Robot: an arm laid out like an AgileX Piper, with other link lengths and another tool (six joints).
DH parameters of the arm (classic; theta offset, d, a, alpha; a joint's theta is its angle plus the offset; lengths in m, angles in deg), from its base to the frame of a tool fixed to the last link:
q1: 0 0.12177 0 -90
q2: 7.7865 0 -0.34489 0
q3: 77.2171 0 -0.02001 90
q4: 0 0.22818 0 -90
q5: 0 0 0 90
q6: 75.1 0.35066 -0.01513 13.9
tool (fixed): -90 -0.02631 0 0
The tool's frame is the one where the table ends.
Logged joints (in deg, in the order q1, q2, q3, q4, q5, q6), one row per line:
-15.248, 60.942, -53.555, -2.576, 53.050, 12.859
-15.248, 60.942, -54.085, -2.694, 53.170, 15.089
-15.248, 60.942, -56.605, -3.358, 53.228, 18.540
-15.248, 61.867, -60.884, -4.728, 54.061, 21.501
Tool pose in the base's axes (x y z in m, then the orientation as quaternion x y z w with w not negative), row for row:
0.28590, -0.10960, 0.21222, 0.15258, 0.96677, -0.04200, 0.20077
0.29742, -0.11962, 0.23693, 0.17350, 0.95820, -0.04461, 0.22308
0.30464, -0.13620, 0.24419, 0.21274, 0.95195, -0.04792, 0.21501
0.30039, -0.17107, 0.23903, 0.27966, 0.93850, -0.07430, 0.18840
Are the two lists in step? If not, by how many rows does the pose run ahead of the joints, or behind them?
The pose runs 2 rows ahead of the joints: the pose in row i belongs to the joints in row i + 2.
